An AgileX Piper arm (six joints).
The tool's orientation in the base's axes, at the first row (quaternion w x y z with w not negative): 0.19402 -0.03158 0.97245 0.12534
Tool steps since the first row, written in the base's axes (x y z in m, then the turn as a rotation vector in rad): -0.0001 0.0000 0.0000 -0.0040 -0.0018 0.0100; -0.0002 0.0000 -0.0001 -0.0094 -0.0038 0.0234; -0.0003 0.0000 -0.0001 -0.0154 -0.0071 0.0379; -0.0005 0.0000 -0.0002 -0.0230 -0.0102 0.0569; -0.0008 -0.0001 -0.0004 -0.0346 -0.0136 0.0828; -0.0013 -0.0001 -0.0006 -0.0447 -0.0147 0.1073; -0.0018 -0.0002 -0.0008 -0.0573 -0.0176 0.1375
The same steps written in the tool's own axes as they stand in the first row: 0.0001 0.0000 0.0000 -0.0001 0.0010 -0.0109; 0.0002 0.0000 0.0000 -0.0003 0.0028 -0.0253; 0.0003 0.0000 0.0000 -0.0003 0.0036 -0.0414; 0.0005 0.0000 0.0000 -0.0006 0.0058 -0.0619; 0.0009 -0.0001 0.0000 0.0002 0.0098 -0.0902; 0.0014 -0.0001 0.0000 0.0001 0.0156 -0.1161; 0.0020 -0.0002 0.0000 0.0001 0.0211 -0.1485
